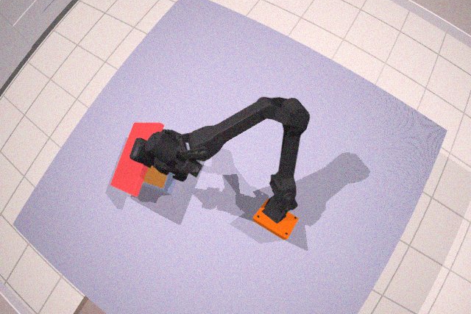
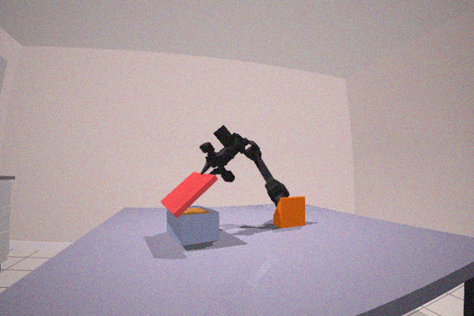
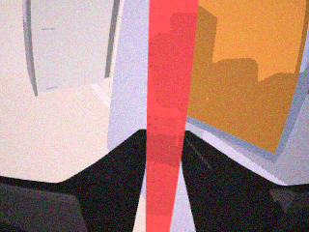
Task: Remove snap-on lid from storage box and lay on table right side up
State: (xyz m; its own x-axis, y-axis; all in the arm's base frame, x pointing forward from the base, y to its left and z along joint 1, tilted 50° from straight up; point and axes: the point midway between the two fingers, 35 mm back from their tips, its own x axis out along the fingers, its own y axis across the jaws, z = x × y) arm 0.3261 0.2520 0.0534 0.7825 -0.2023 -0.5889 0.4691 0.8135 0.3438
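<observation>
My gripper tip is 60 mm short of the red lid, 50 mm above it and 20 mm to the right of it. From my gripper tip the other things lie so: grey-blue storage box (180 mm below, 40 mm ahead, 20 mm to the right).
</observation>
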